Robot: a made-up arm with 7 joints.
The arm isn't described. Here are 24 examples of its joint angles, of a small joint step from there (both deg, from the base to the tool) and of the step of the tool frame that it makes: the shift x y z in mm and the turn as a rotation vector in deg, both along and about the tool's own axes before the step.
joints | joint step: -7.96 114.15 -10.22 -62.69 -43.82 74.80 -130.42 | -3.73 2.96 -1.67 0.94 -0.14 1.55 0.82
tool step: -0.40 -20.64 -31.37 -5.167 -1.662 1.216
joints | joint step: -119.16 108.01 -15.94 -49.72 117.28 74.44 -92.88 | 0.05 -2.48 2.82 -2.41 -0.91 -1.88 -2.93
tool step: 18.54 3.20 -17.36 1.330 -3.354 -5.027
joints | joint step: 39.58 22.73 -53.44 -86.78 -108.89 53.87 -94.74 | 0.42 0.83 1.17 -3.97 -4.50 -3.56 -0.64
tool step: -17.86 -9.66 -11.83 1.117 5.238 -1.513
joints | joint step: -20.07 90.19 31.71 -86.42 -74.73 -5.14 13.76 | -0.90 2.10 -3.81 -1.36 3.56 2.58 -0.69
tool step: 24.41 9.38 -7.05 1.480 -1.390 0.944
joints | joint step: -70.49 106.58 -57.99 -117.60 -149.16 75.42 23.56 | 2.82 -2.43 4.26 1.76 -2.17 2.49 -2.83
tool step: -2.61 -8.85 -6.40 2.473 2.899 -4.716
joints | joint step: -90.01 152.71 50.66 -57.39 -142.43 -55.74 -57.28 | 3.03 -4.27 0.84 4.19 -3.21 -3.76 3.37
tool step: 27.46 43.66 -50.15 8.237 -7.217 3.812
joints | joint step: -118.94 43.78 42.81 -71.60 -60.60 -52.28 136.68 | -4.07 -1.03 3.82 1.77 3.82 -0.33 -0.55
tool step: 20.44 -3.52 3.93 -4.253 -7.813 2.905
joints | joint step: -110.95 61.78 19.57 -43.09 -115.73 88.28 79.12 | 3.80 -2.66 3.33 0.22 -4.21 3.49 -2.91
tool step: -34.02 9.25 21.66 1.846 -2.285 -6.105
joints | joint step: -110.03 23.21 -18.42 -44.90 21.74 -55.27 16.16 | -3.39 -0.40 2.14 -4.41 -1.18 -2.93 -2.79
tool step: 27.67 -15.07 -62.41 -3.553 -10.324 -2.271
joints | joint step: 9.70 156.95 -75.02 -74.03 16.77 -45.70 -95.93 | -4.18 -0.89 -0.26 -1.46 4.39 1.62 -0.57
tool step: 4.62 5.58 -7.46 -0.195 6.495 4.450
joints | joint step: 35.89 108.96 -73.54 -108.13 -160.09 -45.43 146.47 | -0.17 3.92 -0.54 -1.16 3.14 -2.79 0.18
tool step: -19.72 -8.83 4.05 -4.112 3.902 1.871
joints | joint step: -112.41 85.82 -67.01 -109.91 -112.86 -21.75 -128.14 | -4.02 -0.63 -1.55 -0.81 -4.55 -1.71 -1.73
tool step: 5.90 -15.90 1.31 0.586 -1.387 -8.190
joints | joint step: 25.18 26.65 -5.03 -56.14 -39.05 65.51 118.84 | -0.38 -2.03 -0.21 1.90 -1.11 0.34 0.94
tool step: -17.49 9.03 3.77 1.081 0.694 -0.535
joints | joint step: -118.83 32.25 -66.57 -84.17 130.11 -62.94 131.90 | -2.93 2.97 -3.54 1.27 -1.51 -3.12 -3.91
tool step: -0.98 -17.96 -4.18 0.079 4.672 -9.721
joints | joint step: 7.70 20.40 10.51 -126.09 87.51 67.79 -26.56 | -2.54 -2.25 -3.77 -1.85 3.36 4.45 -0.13
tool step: 10.42 -26.79 -18.33 -10.279 1.690 -1.480
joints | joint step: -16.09 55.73 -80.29 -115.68 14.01 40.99 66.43 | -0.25 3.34 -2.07 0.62 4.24 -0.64 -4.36
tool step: -18.19 26.30 -5.42 1.940 4.738 -1.498
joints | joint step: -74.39 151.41 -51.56 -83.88 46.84 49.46 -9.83 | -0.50 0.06 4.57 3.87 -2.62 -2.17 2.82
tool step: -3.75 44.48 4.24 5.661 -2.141 6.527
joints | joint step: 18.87 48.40 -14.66 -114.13 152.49 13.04 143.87 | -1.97 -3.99 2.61 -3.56 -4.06 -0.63 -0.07
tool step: -5.74 51.47 -19.60 6.745 1.597 -3.884
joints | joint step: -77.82 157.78 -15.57 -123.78 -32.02 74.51 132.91 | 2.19 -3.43 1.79 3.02 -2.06 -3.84 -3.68
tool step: -5.99 -0.32 -7.54 -1.732 1.542 -2.521
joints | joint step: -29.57 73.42 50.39 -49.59 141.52 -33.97 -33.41 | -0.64 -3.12 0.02 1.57 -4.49 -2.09 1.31
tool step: -4.09 38.34 -2.23 3.310 -2.902 -2.506
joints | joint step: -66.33 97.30 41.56 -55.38 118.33 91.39 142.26 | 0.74 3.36 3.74 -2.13 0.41 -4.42 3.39
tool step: -38.26 39.79 21.10 -3.174 4.818 -2.324
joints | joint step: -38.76 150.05 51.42 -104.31 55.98 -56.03 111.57 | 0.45 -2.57 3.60 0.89 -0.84 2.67 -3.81
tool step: 18.29 -16.52 -1.98 0.402 -2.817 -7.289
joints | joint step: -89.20 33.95 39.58 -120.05 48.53 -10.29 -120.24 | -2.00 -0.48 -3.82 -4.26 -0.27 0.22 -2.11
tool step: 36.72 28.90 -9.12 4.046 -3.280 1.705
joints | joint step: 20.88 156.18 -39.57 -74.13 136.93 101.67 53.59 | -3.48 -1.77 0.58 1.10 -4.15 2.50 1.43
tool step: 3.21 9.17 10.56 -0.007 -0.589 1.415
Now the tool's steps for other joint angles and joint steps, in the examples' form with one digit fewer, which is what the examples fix.
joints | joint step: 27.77 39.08 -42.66 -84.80 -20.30 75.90 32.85 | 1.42 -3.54 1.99 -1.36 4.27 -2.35 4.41
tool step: 17.4 -6.9 26.1 -8.56 0.59 8.32
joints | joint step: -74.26 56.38 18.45 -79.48 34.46 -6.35 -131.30 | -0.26 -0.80 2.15 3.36 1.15 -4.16 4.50
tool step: -7.7 -29.1 7.6 -0.51 4.67 6.40
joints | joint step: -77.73 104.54 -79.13 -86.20 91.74 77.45 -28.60 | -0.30 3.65 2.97 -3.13 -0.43 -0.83 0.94
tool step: -5.7 0.4 28.1 2.85 -3.20 1.06
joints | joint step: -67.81 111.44 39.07 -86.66 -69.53 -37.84 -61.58 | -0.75 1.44 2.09 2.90 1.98 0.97 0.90
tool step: -9.1 -24.1 20.0 -3.82 2.28 2.19
